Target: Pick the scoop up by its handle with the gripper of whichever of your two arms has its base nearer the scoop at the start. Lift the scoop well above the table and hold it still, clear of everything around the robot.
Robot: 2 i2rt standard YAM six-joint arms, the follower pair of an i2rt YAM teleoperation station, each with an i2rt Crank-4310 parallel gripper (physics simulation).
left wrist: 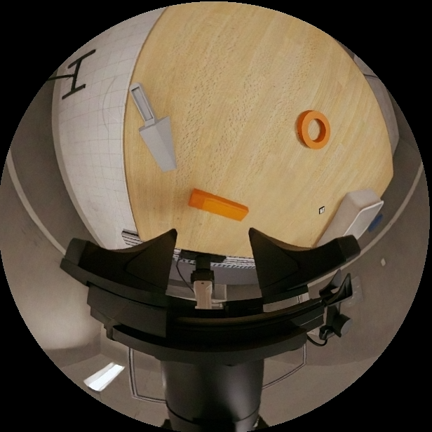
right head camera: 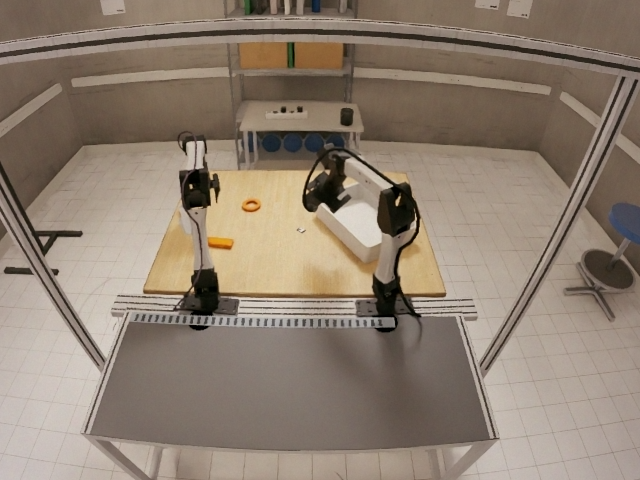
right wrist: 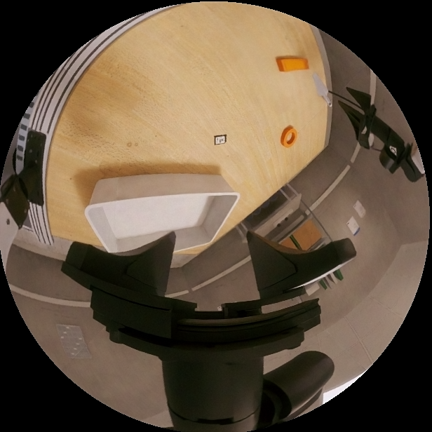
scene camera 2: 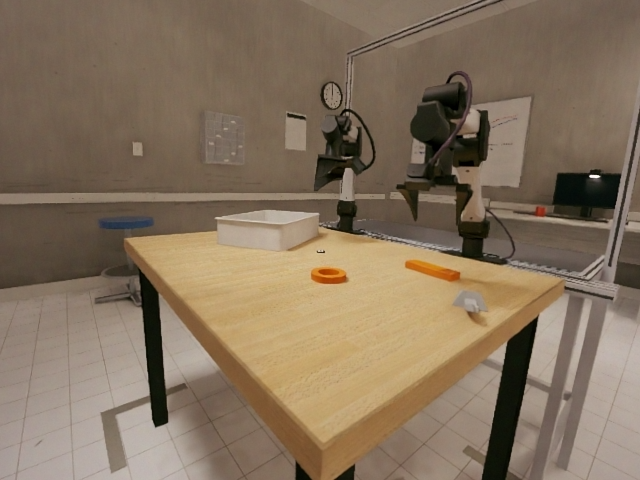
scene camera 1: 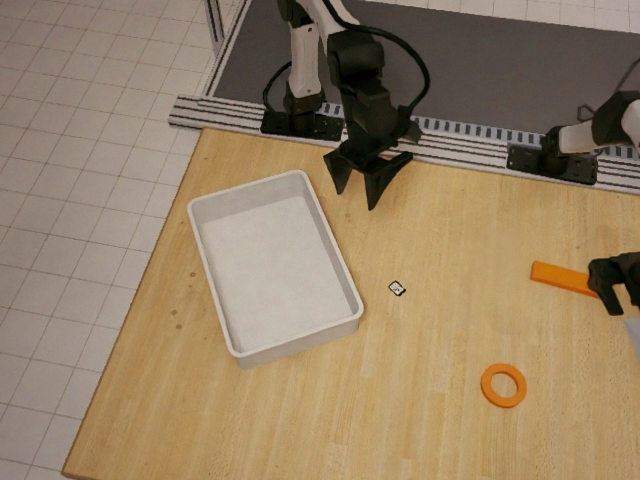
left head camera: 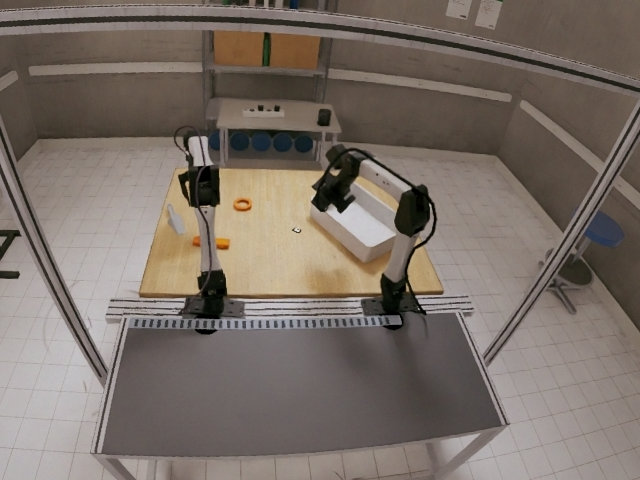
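Seen in the pictures: left gripper, fingertip midpoint: [scene camera 2: 435,223] [scene camera 1: 613,284]; right gripper, fingertip midpoint: [scene camera 2: 315,185] [scene camera 1: 355,201]; left arm's base at its link origin: [right head camera: 210,305] [scene camera 2: 471,258] [scene camera 1: 550,166] [left head camera: 214,308]; right arm's base at its link origin: [right head camera: 384,307] [scene camera 2: 345,231] [scene camera 1: 302,127] [left head camera: 388,306].
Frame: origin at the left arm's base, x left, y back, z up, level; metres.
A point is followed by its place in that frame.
The grey scoop [left head camera: 176,222] {x 0.213, y -0.399, z 0.028 m} [right head camera: 185,222] {x 0.214, y -0.403, z 0.030 m} [scene camera 1: 635,333] {x 0.186, y -0.389, z 0.022 m} [scene camera 2: 470,300] {x 0.233, y -0.441, z 0.025 m} [left wrist: 159,142] [right wrist: 320,86] lies on the table near its left edge in the left head camera. In the left wrist view its handle points up and left, away from the fingers, and its blade points down toward them. My left gripper [scene camera 2: 438,225] {x 0.096, y -0.370, z 0.148 m} [left wrist: 212,229] [right wrist: 342,94] is open and empty, pointing down well above the table. It is apart from the scoop. My right gripper [scene camera 1: 355,200] {x -0.387, y -0.367, z 0.216 m} [right wrist: 210,232] is open and empty, raised beside the white bin on the far side of the table from the scoop.
An orange bar [left head camera: 211,242] [scene camera 2: 432,269] {x 0.070, y -0.323, z 0.027 m} [left wrist: 218,204] lies near the scoop's blade. An orange ring [left head camera: 242,199] {x -0.038, y -0.590, z 0.023 m} [scene camera 1: 485,392] {x -0.074, y -0.588, z 0.024 m} [left wrist: 305,139] lies farther in. A white bin [left head camera: 366,250] {x -0.530, y -0.248, z 0.071 m} [scene camera 1: 298,347] {x -0.432, y -0.605, z 0.037 m} and a small marker tag [scene camera 1: 397,288] {x -0.276, y -0.416, z 0.012 m} are on the table [scene camera 1: 423,434] {x -0.168, y -0.690, z 0.009 m}.
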